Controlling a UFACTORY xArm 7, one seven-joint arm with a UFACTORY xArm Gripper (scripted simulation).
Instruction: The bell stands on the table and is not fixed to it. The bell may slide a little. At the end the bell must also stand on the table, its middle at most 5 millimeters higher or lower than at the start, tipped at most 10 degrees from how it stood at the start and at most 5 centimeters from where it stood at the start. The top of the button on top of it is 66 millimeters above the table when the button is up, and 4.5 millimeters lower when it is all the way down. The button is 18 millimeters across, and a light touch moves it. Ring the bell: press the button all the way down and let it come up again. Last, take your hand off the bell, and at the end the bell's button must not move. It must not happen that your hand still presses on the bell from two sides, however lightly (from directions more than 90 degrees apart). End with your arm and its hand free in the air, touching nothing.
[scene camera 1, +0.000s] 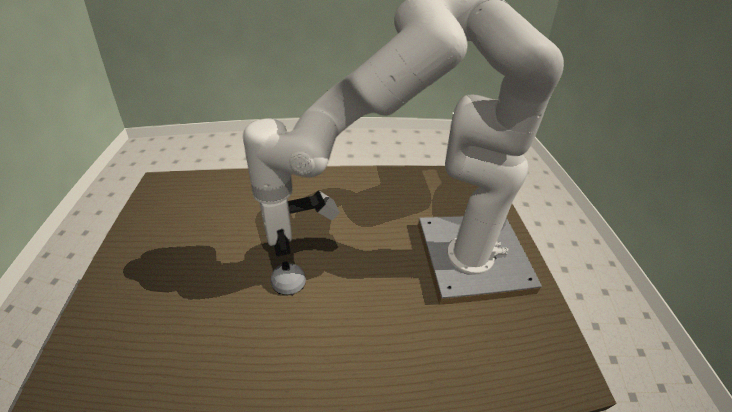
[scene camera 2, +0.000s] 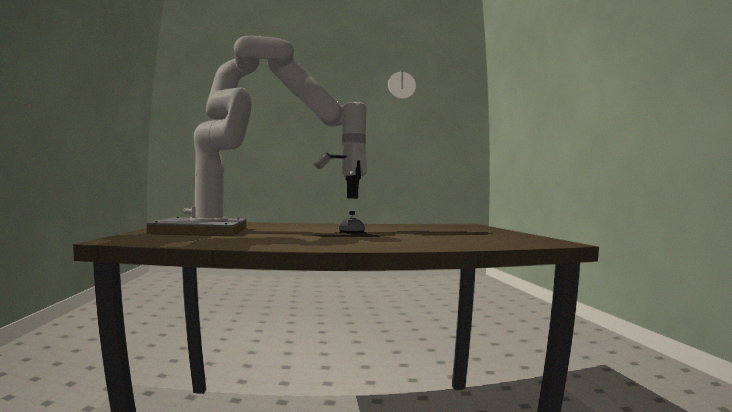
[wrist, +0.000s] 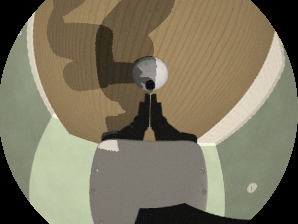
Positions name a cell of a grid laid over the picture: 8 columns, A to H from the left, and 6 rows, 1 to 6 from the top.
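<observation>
Scene camera 1 gives me my gripper (scene camera 1: D4) together with a bell (scene camera 1: D5). In scene camera 2 I can see my gripper (scene camera 2: D3). The wrist view, for its part, shows me the bell (wrist: E2) and also my gripper (wrist: E3).
</observation>
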